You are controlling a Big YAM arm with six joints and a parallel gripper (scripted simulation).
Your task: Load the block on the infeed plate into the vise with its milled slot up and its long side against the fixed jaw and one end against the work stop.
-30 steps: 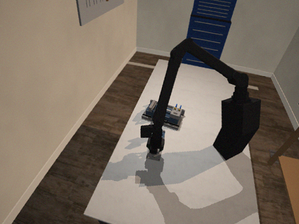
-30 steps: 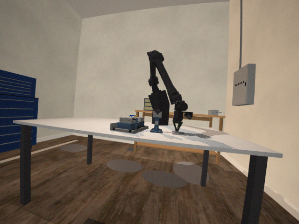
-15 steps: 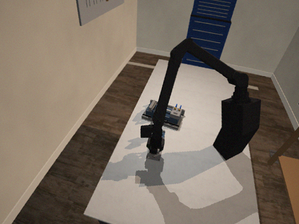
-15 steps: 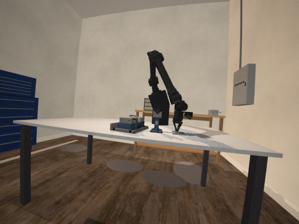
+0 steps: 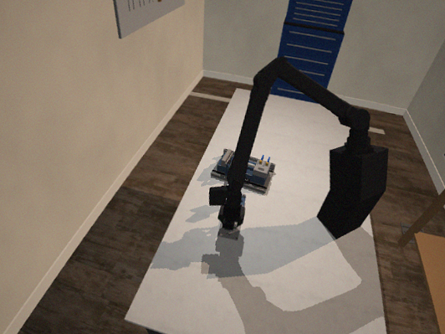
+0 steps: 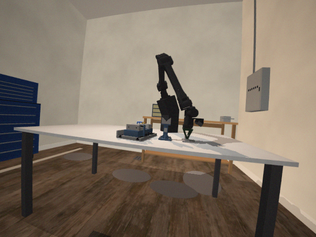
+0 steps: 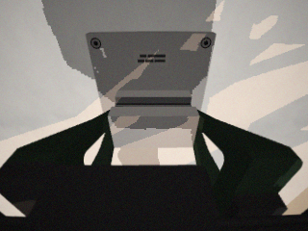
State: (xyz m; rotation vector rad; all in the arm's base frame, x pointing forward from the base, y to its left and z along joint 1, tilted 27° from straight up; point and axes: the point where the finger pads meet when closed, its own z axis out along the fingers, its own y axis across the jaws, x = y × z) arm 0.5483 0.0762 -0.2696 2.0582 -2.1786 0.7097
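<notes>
My gripper is now 10 mm to the right of the infeed plate and 30 mm above it. From my hand the other things lie so: post (10 mm behind, 160 mm to the right, 30 mm above); work stop rod (40 mm ahead, 330 mm to the right, 60 mm above); part (10 mm to the left).
</notes>
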